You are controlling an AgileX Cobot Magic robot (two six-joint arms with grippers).
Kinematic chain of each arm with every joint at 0, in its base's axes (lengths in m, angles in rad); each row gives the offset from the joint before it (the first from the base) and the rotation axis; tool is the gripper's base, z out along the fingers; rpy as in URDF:
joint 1: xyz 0 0 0.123 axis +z
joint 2: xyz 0 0 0 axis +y
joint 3: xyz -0.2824 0 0.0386 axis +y
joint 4: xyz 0.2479 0 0.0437 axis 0.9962 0 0.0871
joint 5: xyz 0 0 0 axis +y
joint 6: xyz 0.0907 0 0.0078 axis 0.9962 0 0.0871
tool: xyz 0 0 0 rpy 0 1.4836 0
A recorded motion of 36 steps. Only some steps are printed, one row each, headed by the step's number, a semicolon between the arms.
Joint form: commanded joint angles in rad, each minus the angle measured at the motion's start. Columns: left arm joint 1, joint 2, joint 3, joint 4, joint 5, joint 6; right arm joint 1, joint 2, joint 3, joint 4, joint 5, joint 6.
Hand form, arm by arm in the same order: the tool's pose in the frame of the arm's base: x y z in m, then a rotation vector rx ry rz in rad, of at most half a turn. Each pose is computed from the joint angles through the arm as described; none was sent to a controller.
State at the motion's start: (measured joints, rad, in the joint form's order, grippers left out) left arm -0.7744 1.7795 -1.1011 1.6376 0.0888 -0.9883; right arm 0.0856 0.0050 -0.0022 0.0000 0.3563 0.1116
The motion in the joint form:
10: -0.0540 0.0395 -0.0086 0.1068 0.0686 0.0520; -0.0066 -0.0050 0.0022 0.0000 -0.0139 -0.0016
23: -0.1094 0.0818 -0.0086 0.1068 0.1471 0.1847; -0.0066 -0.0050 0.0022 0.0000 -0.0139 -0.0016
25: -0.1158 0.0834 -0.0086 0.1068 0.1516 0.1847; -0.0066 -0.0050 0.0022 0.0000 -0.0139 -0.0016
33: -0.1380 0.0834 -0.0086 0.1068 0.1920 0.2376; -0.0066 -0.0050 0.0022 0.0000 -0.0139 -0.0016
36: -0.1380 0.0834 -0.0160 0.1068 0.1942 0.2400; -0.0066 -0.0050 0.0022 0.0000 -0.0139 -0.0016
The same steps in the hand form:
10: 0.2794 -0.2836 0.2086 1.5173 1.5396 0.1573; 0.0534 0.0042 0.1822 0.0283 1.8278 0.1333
23: 0.2705 -0.2965 0.1935 1.6518 1.4367 0.2895; 0.0534 0.0042 0.1822 0.0283 1.8278 0.1333
25: 0.2689 -0.2980 0.1930 1.6551 1.4331 0.2909; 0.0534 0.0042 0.1822 0.0283 1.8278 0.1333
33: 0.2648 -0.3015 0.1941 1.6880 1.3822 0.3521; 0.0534 0.0042 0.1822 0.0283 1.8278 0.1333
36: 0.2658 -0.3024 0.1962 1.6821 1.3774 0.3551; 0.0534 0.0042 0.1822 0.0283 1.8278 0.1333

